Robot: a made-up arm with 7 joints.
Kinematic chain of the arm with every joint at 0, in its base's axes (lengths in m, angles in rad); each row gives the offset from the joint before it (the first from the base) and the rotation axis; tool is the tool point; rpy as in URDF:
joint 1: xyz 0 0 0.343 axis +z
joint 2: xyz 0 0 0 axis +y
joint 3: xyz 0 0 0.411 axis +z
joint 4: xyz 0.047 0 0 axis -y
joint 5: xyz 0.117 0 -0.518 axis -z
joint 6: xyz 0 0 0 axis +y
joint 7: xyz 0.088 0 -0.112 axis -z
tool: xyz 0 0 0 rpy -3.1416 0 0
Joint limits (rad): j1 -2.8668..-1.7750 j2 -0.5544..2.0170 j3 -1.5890..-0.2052 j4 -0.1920..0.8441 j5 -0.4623..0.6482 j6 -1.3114..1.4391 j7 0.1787..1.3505
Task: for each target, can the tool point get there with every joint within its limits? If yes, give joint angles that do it. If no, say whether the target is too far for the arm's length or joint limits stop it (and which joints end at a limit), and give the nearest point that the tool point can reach.
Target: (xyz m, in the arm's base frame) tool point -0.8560 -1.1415 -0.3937
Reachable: no: too far | nearest point -0.3609 -0.4813 0.0324 | short by 0.929 m
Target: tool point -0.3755 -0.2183 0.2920
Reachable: yes | joints -2.2063 -0.2144 -0.4783 0.4735 0.5077 0.9744 0.2968
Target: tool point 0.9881 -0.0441 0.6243
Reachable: no: joint limits stop it (at a limit: joint 1, joint 2, joint 3, joint 4, joint 5) | nearest point 0.2617 0.0682 0.3784 | short by 0.775 m
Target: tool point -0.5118 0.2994 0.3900
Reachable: yes | joints -2.5879 0.5897 -1.2602 0.6996 -0.2509 -1.0490 0.5699
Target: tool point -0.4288 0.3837 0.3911
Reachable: yes | joints -2.3509 -0.2820 -1.4395 0.6040 0.3145 -0.2319 0.6669
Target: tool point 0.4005 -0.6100 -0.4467
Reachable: no: joint limits stop it (at a limit: joint 1, joint 3, joint 4, joint 5) | nearest point -0.1325 -0.3368 -0.2027 | short by 0.647 m
